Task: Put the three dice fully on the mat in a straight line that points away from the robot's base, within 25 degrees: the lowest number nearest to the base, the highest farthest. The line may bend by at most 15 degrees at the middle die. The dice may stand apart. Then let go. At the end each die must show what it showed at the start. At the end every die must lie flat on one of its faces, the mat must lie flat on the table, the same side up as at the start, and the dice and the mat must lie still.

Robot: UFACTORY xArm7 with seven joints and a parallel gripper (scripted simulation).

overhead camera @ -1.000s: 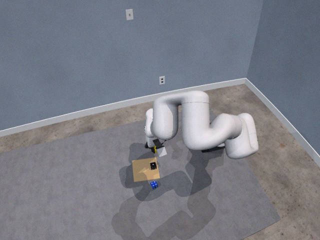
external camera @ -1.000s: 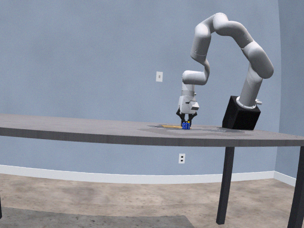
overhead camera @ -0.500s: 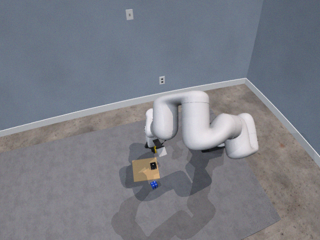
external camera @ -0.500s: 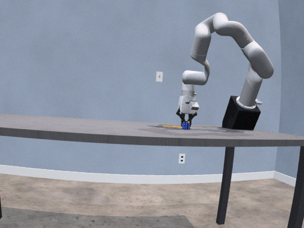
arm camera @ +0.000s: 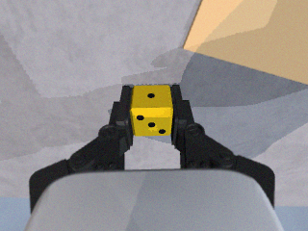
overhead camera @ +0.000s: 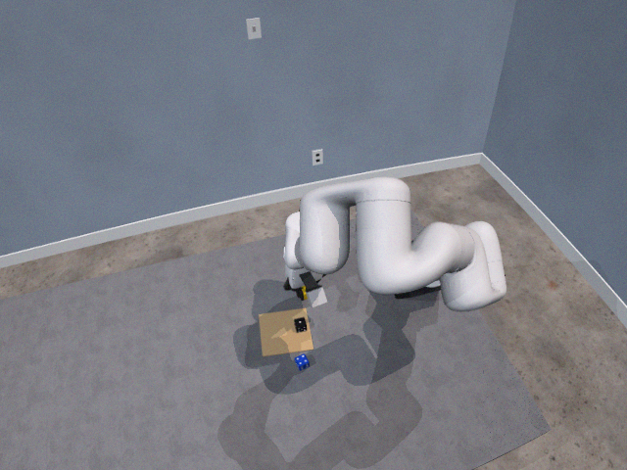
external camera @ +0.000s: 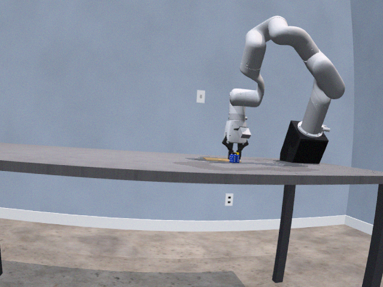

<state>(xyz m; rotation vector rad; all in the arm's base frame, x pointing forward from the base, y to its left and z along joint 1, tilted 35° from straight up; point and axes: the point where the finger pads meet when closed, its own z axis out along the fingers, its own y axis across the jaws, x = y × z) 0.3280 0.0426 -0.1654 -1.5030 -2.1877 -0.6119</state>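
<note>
Now: the tan mat 120 mm to the left of my hand, 70 mm ahead of it and 20 mm below it. Also, from my hand: black die: 120 mm to the left, 30 mm ahead; then yellow die: 10 mm below; then blue die: 230 mm to the left, 30 mm ahead, 10 mm below.
</note>
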